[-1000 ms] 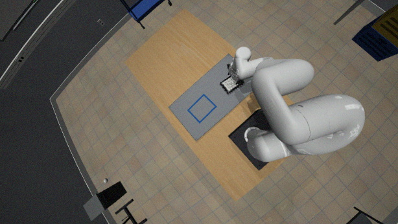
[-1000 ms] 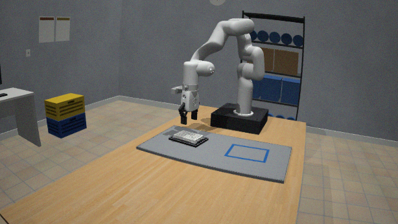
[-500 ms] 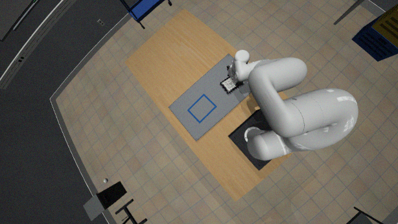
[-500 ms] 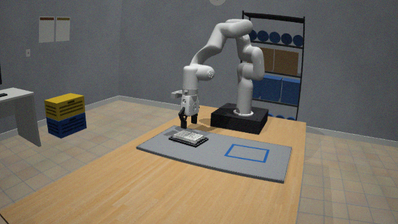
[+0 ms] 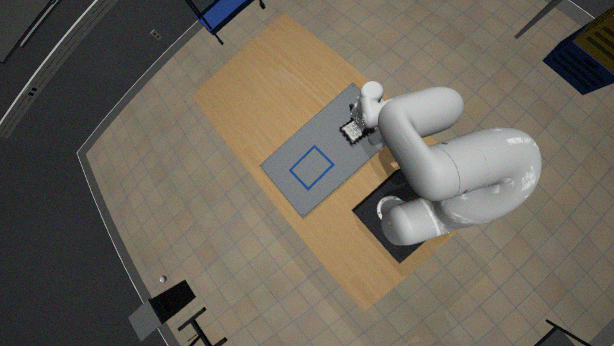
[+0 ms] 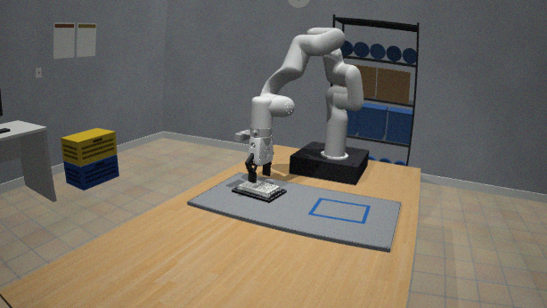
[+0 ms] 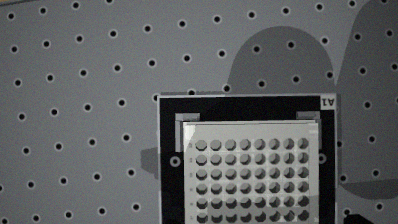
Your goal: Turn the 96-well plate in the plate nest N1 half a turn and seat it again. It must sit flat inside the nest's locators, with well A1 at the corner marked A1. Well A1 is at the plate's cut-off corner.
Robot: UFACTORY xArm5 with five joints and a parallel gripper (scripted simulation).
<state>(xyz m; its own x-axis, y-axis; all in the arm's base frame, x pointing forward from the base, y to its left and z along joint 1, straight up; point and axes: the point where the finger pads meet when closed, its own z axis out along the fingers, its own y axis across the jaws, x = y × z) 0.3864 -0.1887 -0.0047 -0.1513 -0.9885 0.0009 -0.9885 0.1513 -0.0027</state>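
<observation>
Now: hand 40 mm above the white 96-well plate. Also, from my hand: black plate nest 60 mm below; A1 mark 70 mm behind, 70 mm to the right, 50 mm below.
</observation>
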